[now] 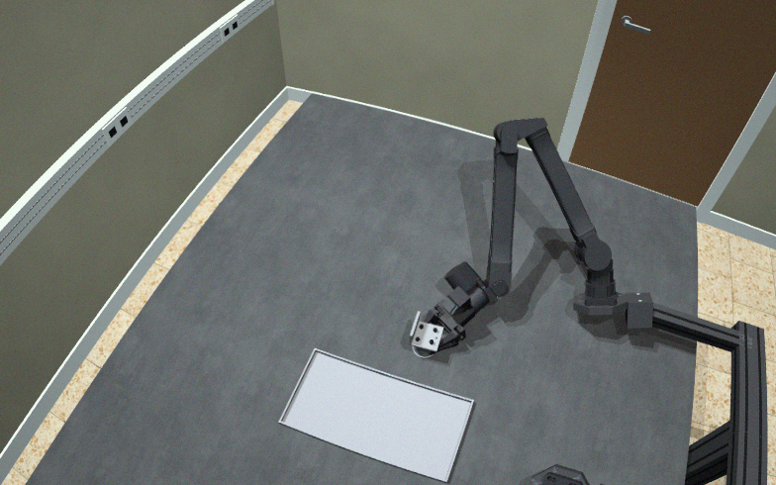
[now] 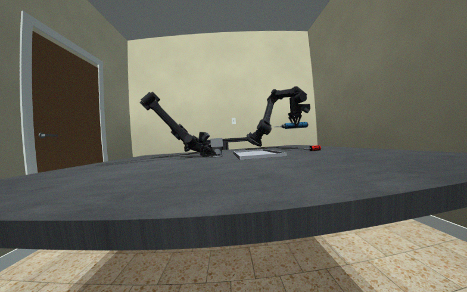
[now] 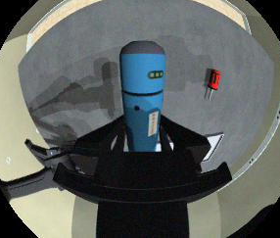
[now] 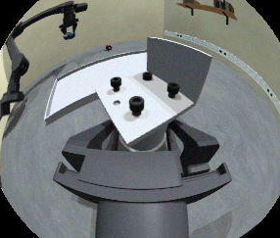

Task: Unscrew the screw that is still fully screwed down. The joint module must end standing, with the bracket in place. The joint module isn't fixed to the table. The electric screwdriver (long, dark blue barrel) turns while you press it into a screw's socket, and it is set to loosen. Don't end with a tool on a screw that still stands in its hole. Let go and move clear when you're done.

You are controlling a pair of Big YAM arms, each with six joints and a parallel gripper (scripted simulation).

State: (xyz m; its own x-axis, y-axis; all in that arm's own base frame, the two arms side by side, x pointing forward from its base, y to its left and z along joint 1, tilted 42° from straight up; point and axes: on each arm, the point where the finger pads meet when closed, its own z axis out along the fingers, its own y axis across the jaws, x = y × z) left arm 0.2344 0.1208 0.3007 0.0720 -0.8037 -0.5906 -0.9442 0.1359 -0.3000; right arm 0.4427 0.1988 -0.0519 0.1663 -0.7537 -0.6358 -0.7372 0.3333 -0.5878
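Now: right hand 50 mm below the grey bracket. From my right hand the other things lie so: flat white tray 40 mm ahead, 220 mm to the left, 20 mm below; then red-handled screwdriver 100 mm ahead, 550 mm to the left, 10 mm below.
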